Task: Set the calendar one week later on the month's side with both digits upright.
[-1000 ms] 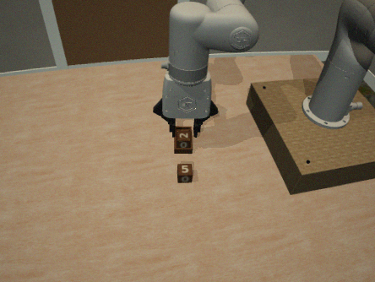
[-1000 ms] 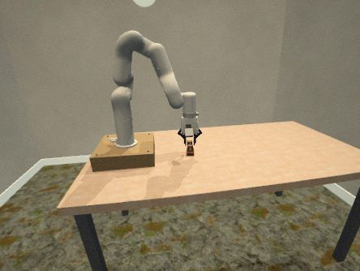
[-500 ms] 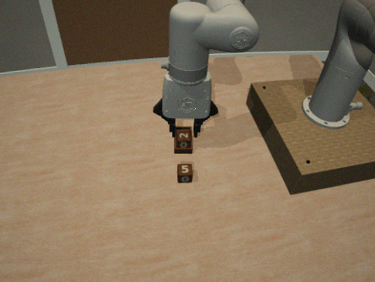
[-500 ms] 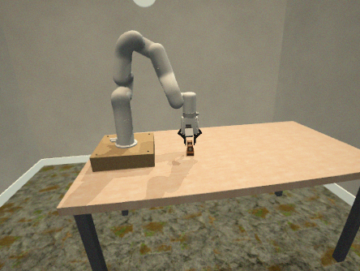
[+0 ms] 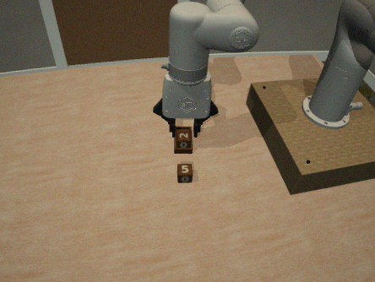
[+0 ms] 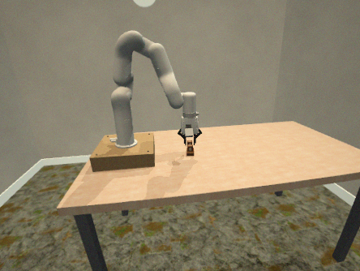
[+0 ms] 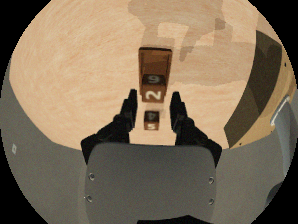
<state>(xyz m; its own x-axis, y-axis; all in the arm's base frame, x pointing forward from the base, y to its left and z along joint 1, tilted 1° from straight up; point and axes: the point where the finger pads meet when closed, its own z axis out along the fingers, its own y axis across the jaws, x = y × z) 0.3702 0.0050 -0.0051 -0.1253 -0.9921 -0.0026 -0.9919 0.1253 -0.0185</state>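
The cube lies 40 mm below my hand. Also, from my hand: brown tray (60 mm below, 20 mm to the right).
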